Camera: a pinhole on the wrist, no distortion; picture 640 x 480 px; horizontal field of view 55.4 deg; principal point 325.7 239.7 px. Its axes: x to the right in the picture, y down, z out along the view. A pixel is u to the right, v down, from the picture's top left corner.
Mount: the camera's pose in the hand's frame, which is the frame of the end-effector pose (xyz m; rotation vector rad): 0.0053 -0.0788 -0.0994 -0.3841 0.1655 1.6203
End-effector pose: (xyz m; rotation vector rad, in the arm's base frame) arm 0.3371 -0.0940 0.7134 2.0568 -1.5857 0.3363
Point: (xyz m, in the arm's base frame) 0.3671 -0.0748 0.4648
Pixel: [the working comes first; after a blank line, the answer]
In the camera's frame: -0.1085 0.0983 0.2880

96 448
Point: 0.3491 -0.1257 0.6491
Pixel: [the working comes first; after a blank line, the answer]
In the camera's frame: -0.0039 -0.0187 0.1774

312 175
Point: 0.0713 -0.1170 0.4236
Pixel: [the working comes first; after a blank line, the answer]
In the camera's frame: 0.1251 0.1305 0.4760

486 407
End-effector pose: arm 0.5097 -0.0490 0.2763 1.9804 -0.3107 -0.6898
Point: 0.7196 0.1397 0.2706
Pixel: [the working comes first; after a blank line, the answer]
In the camera's frame: 0.0474 -0.0534 -0.1598

behind the camera
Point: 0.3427 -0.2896 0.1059
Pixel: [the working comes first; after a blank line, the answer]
In the camera's frame: -0.1158 -0.0907 0.4107

154 105
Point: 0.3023 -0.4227 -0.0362
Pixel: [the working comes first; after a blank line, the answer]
In the camera's frame: -0.2356 -0.1852 0.5381

59 30
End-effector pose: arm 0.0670 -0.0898 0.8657 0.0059 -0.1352 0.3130
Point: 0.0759 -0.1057 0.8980
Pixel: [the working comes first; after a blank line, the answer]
In the camera's frame: 0.0117 -0.0241 0.1415

376 136
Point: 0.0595 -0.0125 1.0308
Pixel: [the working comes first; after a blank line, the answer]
In the camera's frame: 0.0513 -0.0791 0.2898

434 73
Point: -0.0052 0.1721 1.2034
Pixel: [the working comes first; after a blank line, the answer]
In the camera's frame: 0.1715 -0.1366 0.5141

529 78
